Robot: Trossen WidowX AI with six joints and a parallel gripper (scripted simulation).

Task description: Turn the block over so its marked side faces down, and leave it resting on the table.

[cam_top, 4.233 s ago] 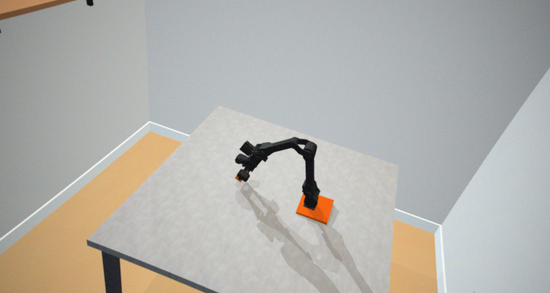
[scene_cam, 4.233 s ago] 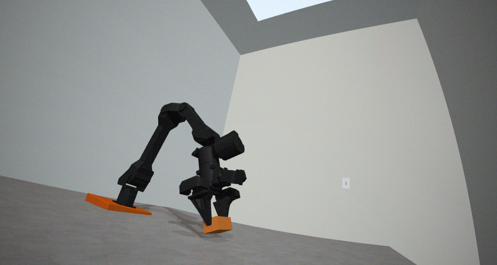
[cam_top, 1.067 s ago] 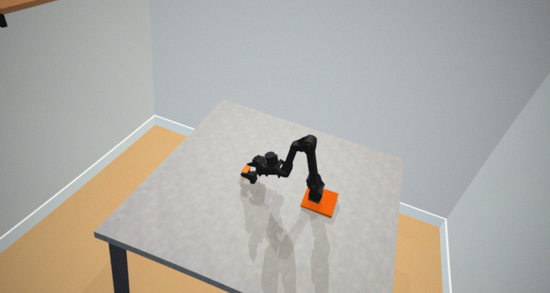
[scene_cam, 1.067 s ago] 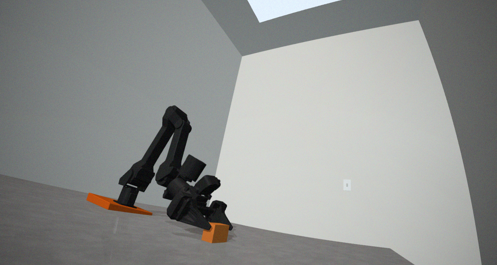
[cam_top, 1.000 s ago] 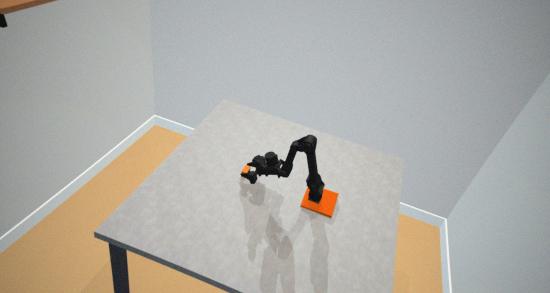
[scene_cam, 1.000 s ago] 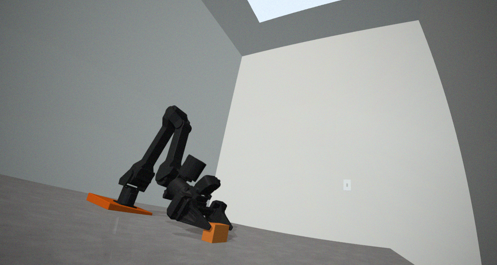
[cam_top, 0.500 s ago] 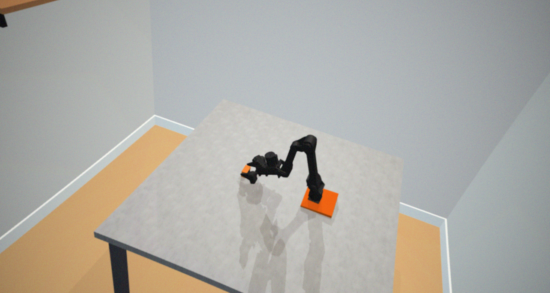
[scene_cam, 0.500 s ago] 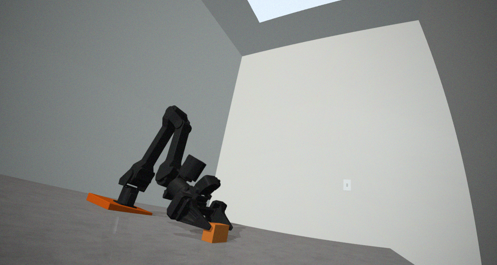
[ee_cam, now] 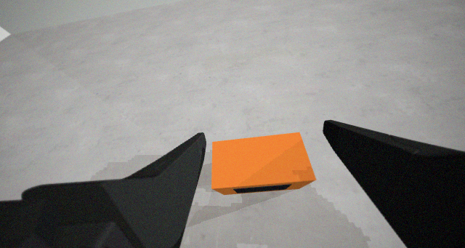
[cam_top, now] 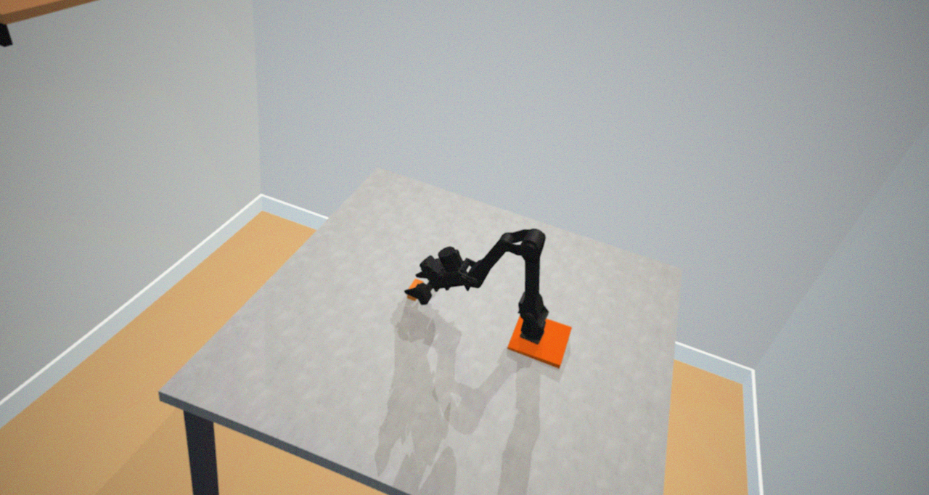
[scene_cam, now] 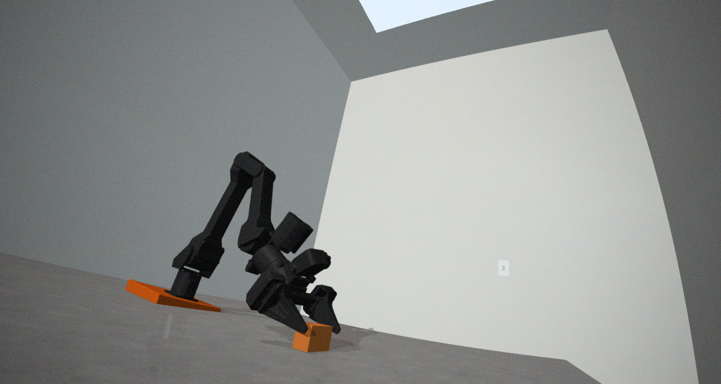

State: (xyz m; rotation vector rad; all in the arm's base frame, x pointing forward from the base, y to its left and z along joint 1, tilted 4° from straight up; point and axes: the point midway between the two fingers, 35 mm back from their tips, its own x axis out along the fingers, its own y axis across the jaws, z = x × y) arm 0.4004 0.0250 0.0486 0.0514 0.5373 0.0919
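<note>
Right now the orange block is 3 cm behind my gripper tip and 1 cm below it.
</note>
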